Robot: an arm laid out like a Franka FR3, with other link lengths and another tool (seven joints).
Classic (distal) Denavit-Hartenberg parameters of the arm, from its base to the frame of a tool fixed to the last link. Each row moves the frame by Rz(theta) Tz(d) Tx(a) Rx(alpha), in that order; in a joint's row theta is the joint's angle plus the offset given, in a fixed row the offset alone. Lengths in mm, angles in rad.
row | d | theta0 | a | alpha
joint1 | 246.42 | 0 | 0 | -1.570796
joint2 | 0 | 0 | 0 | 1.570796
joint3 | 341.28 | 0 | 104.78 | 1.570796
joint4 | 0 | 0 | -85.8 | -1.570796
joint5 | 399.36 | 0 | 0 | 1.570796
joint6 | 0 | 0 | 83.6 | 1.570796
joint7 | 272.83 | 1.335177 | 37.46 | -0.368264
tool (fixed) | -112.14 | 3.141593 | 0 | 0
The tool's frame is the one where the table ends.
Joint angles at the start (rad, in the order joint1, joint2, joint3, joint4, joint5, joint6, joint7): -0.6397 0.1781 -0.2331 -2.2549 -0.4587 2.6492 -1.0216
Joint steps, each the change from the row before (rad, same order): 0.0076 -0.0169 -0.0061 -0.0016 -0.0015 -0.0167 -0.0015; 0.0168 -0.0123 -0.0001 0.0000 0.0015 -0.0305 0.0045; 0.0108 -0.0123 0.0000 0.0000 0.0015 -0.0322 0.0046; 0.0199 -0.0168 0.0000 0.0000 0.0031 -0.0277 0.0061; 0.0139 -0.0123 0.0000 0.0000 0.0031 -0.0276 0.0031; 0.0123 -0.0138 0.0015 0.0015 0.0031 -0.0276 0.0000
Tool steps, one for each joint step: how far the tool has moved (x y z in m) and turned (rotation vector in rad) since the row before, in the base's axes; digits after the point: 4 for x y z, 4 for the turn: -0.0013 0.0010 0.0075 -0.0025 0.0031 -0.0014; 0.0037 0.0075 0.0034 0.0072 0.0129 0.0013; 0.0005 0.0050 0.0032 0.0078 0.0143 -0.0052; 0.0054 0.0088 0.0067 0.0039 0.0055 0.0028; 0.0023 0.0065 0.0039 0.0065 0.0102 -0.0003; 0.0026 0.0063 0.0055 0.0050 0.0088 0.0026
